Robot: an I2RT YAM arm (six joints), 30 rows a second.
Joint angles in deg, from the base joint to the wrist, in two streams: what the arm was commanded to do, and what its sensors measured. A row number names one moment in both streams.
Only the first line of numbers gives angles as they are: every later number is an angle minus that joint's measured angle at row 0.
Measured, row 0:
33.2, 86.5, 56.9, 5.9, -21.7, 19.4
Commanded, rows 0 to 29:
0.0, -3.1, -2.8, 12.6, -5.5, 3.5
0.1, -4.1, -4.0, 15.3, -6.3, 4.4
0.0, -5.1, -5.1, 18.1, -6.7, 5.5
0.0, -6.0, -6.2, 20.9, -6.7, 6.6
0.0, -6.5, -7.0, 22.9, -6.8, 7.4
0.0, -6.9, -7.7, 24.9, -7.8, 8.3
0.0, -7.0, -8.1, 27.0, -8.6, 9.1
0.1, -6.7, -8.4, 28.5, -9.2, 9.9
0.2, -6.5, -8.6, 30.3, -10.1, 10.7
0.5, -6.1, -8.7, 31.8, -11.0, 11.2
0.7, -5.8, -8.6, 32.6, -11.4, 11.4
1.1, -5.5, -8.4, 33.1, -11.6, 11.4
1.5, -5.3, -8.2, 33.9, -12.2, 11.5
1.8, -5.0, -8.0, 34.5, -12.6, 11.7
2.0, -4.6, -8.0, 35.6, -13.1, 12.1
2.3, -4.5, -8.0, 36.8, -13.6, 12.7
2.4, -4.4, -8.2, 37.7, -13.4, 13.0
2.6, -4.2, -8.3, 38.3, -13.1, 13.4
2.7, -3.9, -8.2, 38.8, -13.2, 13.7
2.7, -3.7, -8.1, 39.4, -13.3, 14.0
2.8, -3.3, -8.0, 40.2, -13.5, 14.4
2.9, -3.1, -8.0, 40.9, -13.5, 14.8
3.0, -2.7, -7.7, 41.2, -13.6, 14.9
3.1, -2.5, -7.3, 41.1, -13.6, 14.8
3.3, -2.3, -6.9, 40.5, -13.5, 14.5
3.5, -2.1, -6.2, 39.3, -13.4, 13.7
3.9, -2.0, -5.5, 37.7, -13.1, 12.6
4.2, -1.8, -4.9, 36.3, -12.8, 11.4
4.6, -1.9, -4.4, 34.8, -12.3, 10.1
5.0, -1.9, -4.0, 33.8, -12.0, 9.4
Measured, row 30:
4.4, -1.9, -5.0, 36.0, -12.7, 12.6
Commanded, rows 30 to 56:
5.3, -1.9, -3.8, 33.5, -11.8, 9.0
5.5, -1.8, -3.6, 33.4, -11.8, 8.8
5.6, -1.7, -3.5, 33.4, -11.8, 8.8
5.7, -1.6, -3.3, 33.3, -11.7, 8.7
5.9, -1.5, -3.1, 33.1, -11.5, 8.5
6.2, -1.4, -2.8, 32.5, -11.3, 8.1
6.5, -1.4, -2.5, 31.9, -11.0, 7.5
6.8, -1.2, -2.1, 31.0, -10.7, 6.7
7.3, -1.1, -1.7, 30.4, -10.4, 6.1
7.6, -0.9, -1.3, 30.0, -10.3, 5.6
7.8, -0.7, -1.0, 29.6, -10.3, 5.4
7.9, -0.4, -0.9, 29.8, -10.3, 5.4
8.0, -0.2, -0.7, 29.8, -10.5, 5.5
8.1, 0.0, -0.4, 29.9, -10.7, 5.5
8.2, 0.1, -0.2, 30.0, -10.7, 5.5
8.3, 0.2, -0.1, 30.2, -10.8, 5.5
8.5, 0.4, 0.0, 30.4, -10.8, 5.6
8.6, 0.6, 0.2, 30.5, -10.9, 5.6
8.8, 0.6, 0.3, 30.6, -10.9, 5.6
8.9, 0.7, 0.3, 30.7, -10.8, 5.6
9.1, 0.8, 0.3, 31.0, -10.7, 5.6
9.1, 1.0, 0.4, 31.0, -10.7, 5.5
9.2, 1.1, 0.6, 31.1, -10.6, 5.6
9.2, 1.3, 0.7, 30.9, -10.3, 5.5
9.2, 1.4, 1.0, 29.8, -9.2, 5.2
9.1, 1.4, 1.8, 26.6, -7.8, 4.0
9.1, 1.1, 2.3, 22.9, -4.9, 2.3
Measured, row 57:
9.1, 1.3, 1.1, 28.1, -9.6, 5.3
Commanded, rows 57 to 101:
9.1, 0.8, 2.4, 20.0, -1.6, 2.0
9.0, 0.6, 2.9, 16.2, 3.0, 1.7
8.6, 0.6, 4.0, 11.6, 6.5, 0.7
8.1, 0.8, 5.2, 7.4, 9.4, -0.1
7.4, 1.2, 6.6, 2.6, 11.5, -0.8
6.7, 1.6, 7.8, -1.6, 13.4, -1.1
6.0, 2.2, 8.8, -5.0, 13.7, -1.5
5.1, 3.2, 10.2, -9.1, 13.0, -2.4
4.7, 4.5, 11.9, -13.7, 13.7, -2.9
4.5, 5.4, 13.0, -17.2, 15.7, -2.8
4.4, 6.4, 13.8, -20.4, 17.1, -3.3
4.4, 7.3, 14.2, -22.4, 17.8, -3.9
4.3, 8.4, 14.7, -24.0, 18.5, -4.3
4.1, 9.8, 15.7, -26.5, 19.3, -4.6
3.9, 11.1, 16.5, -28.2, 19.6, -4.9
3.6, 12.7, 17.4, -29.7, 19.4, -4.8
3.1, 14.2, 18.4, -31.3, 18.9, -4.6
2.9, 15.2, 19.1, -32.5, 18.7, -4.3
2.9, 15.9, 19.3, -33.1, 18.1, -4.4
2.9, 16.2, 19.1, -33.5, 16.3, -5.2
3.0, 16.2, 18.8, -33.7, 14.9, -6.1
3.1, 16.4, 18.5, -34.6, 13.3, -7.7
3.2, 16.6, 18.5, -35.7, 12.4, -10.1
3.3, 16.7, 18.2, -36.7, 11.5, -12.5
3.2, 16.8, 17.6, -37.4, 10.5, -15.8
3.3, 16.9, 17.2, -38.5, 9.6, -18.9
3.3, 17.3, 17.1, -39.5, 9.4, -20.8
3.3, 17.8, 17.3, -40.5, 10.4, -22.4
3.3, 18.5, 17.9, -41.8, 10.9, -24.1
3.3, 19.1, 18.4, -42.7, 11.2, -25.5
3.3, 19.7, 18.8, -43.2, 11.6, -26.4
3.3, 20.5, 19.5, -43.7, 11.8, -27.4
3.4, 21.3, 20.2, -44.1, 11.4, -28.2
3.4, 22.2, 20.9, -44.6, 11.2, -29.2
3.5, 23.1, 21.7, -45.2, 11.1, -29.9
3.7, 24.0, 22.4, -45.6, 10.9, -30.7
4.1, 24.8, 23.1, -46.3, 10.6, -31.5
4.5, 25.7, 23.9, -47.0, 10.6, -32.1
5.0, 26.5, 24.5, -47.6, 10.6, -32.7
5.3, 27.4, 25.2, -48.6, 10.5, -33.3
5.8, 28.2, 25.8, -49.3, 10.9, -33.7
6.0, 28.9, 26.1, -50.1, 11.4, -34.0
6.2, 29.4, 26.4, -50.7, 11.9, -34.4
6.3, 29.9, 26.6, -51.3, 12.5, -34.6
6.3, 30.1, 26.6, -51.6, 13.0, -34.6
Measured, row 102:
6.3, 29.5, 26.1, -47.9, 11.2, -32.8
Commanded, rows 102 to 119:
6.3, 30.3, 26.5, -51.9, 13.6, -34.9
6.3, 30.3, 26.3, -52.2, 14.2, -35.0
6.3, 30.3, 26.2, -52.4, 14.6, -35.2
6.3, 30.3, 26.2, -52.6, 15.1, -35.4
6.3, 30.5, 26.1, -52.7, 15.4, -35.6
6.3, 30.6, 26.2, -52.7, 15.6, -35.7
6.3, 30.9, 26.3, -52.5, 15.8, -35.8
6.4, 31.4, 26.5, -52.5, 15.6, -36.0
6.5, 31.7, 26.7, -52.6, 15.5, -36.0
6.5, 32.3, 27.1, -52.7, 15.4, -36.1
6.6, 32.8, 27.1, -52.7, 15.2, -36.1
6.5, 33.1, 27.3, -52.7, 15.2, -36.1
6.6, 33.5, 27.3, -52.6, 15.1, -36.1
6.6, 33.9, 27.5, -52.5, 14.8, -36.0
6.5, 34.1, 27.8, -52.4, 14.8, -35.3
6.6, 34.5, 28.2, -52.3, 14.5, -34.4
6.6, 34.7, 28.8, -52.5, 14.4, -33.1
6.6, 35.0, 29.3, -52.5, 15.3, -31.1
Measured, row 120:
6.4, 33.2, 29.2, -52.3, 16.6, -34.5
